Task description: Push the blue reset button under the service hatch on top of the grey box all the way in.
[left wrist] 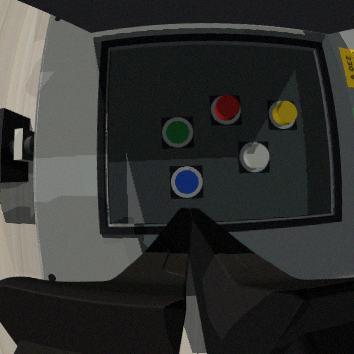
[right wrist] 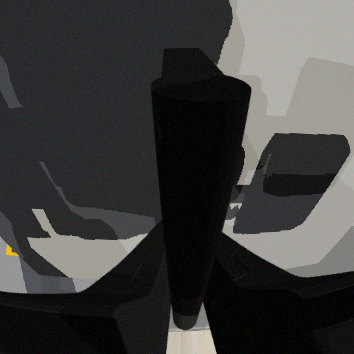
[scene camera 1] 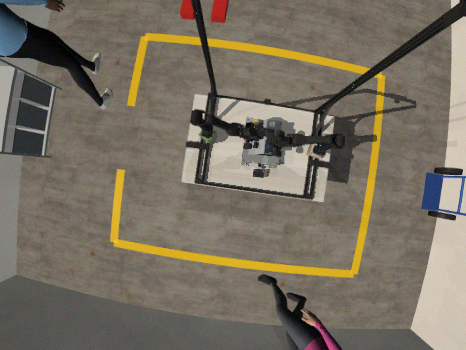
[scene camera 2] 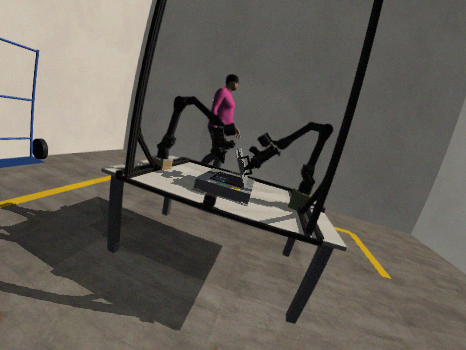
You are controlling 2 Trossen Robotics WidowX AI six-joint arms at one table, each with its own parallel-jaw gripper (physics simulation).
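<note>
The grey box (scene camera 1: 254, 161) (scene camera 2: 222, 190) (left wrist: 67, 210) lies on the table, its top recess uncovered. The blue button (left wrist: 186, 181) sits in a pale ring at the lower left of the recess in the left wrist view; how deep its cap sits I cannot tell. The hatch (scene camera 2: 240, 156) (right wrist: 315, 90) stands raised. My right gripper (scene camera 2: 248, 167) (right wrist: 180, 224) is shut on the hatch's black bar handle (right wrist: 200, 165). My left gripper (scene camera 2: 222, 158) (left wrist: 187, 216) is shut and empty, above the box; its tips appear just below the blue button, apart from it.
Green (left wrist: 177, 132), red (left wrist: 227, 107), yellow (left wrist: 284, 112) and white (left wrist: 256, 155) buttons share the recess. A small black device (scene camera 1: 260, 173) stands beside the box. A brown block (scene camera 2: 164, 164) and a green block (scene camera 2: 299, 200) lie near the arm bases. Black frame posts (scene camera 2: 145, 85) rise around the table.
</note>
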